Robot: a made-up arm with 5 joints.
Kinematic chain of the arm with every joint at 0, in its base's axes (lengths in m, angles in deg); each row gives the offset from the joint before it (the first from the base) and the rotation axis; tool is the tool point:
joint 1: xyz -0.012 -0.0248 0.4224 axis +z
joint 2: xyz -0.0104 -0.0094 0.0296 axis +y
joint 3: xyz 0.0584 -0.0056 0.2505 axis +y
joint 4: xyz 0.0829 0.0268 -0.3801 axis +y
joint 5: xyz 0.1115 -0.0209 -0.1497 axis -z
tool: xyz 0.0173 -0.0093 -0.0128
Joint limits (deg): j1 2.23..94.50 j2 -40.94..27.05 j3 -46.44..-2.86 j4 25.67..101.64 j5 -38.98..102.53
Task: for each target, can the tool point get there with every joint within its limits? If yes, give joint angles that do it. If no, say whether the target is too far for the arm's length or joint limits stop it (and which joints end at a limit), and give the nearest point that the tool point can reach.
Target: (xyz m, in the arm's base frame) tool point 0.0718 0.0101 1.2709
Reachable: no: joint limits stop it (at a limit: joint 2, joint 3, joint 4) | nearest point 0.4112 0.1514 0.7834 | short by 0.611 m
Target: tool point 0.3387 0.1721 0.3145
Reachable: yes | joints 32.16 -14.90 -30.20 56.76 5.52
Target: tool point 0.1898 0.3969 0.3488
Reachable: yes | joints 66.64 -9.15 -39.11 51.05 -1.09
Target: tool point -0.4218 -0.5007 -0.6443
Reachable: no: too far | nearest point -0.0452 -0.0634 0.1006 | short by 0.942 m
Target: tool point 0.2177 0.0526 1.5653
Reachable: no: too far | nearest point 0.4224 0.1216 0.7834 | short by 0.811 m
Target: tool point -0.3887 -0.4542 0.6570
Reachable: no: joint limits stop it (at a limit: joint 2, joint 3, joint 4) | nearest point -0.0909 -0.1148 0.2795 | short by 0.589 m
